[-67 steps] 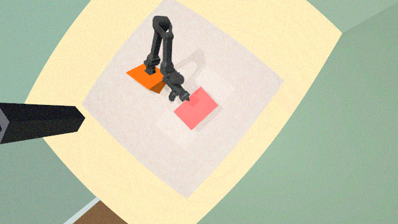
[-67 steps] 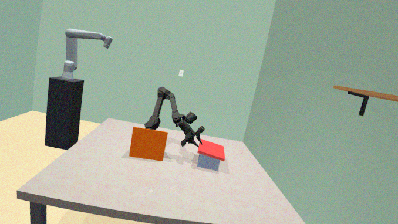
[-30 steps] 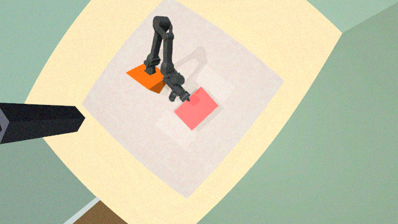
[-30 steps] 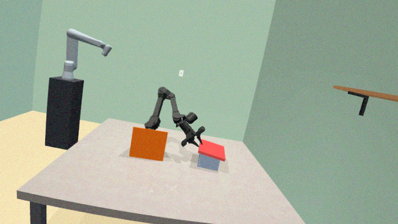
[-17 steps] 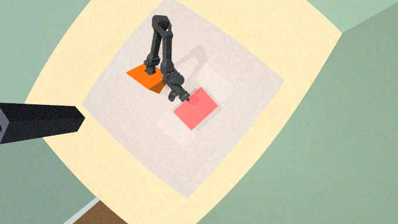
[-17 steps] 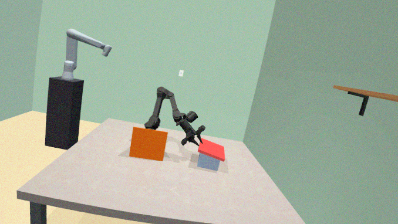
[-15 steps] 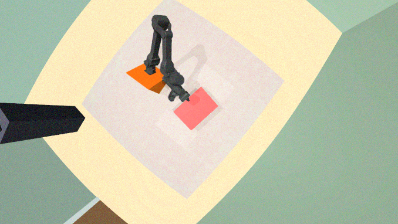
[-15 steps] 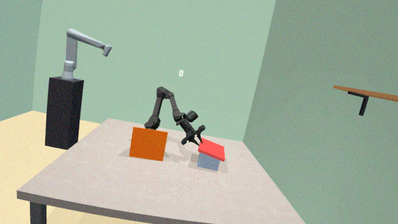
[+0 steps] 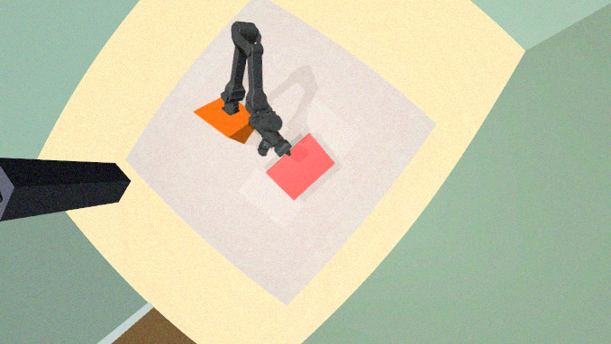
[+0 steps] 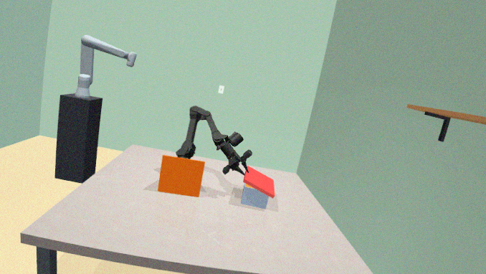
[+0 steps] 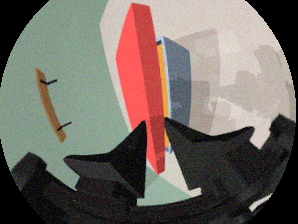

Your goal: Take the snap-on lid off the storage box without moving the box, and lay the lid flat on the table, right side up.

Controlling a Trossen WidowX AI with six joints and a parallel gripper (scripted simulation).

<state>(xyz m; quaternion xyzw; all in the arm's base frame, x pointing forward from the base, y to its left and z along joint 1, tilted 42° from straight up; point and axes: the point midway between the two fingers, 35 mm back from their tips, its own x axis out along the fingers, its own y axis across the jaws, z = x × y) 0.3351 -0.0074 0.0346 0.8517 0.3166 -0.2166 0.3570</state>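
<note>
Right now my gripper tip is 80 mm short of the red lid, 20 mm above it and 10 mm to the left of it. From my gripper tip the other things lie so: storage box: 90 mm below, 70 mm ahead, 10 mm to the right.
</note>
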